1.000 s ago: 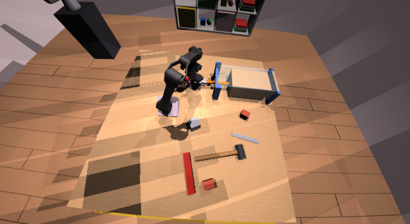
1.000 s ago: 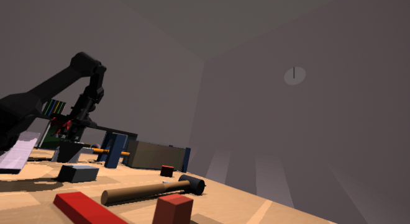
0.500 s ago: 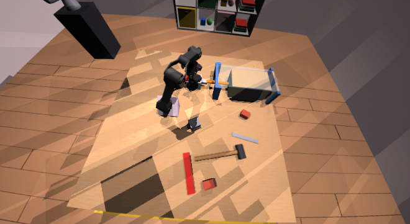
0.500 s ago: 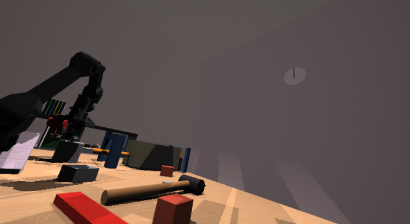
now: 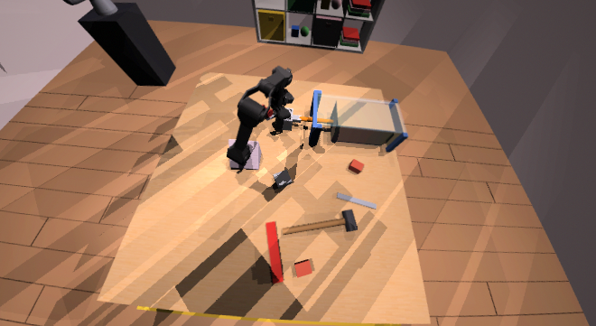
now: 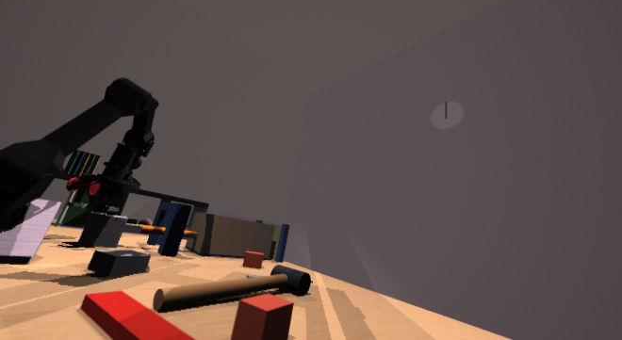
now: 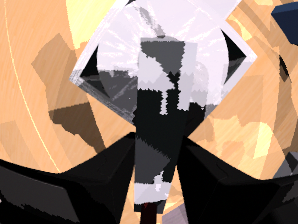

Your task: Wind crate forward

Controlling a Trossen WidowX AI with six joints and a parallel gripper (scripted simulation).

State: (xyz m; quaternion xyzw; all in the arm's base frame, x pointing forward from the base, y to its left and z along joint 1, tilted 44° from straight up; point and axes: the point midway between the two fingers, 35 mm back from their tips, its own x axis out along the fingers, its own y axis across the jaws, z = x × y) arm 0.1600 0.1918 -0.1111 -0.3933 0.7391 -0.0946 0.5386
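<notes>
My gripper tip is 50 mm past the red grip, 30 mm to the left of it and 50 mm below it. From my gripper tip the other things lie so: blue steel frame (200 mm ahead, 10 mm to the left, 10 mm above); winch (30 mm ahead, 10 mm to the left, 70 mm below); winch handle (10 mm behind, 10 mm to the right, 20 mm above).
</notes>
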